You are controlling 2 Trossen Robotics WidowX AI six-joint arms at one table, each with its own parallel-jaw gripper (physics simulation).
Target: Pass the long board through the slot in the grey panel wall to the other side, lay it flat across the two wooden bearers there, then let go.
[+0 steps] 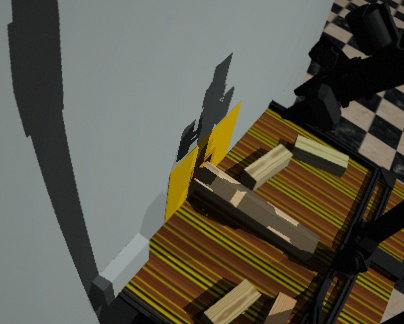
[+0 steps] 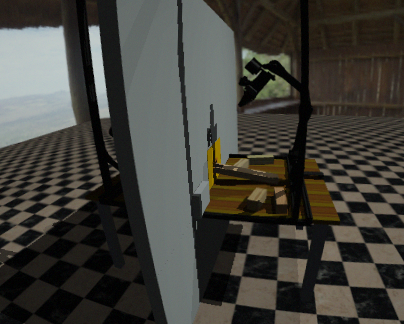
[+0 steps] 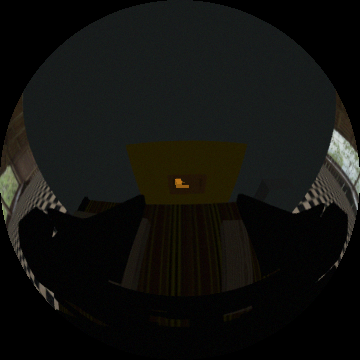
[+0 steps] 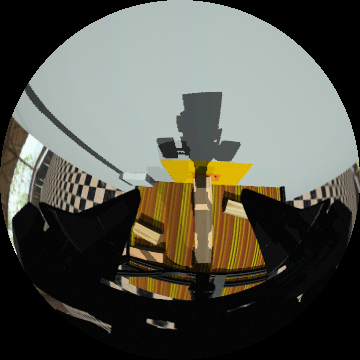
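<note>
The long board [image 1: 260,212] [image 2: 247,172] [image 4: 202,225] lies on the near side of the grey panel wall [image 1: 130,75] [image 2: 165,125] [image 3: 180,90] [image 4: 125,75], one end close to the slot in the yellow plate [image 1: 180,185] [image 3: 150,165] [image 4: 235,172]. A shadow lies beneath it. My right gripper [image 4: 192,194] is open and empty, above the table and facing the wall. My left gripper [image 3: 192,199] is open and empty on the other side, facing the plate. Two dim wooden bearers [image 3: 136,255] [image 3: 237,255] show between and below its fingers, with striped table between them.
Loose wooden blocks [image 1: 267,165] [image 1: 320,154] [image 1: 232,302] [image 1: 280,311] lie on both sides of the board. A grey block [image 1: 122,262] [image 2: 201,196] [image 4: 136,178] sits against the wall beyond the plate. A black frame runs across the table behind the board's near end.
</note>
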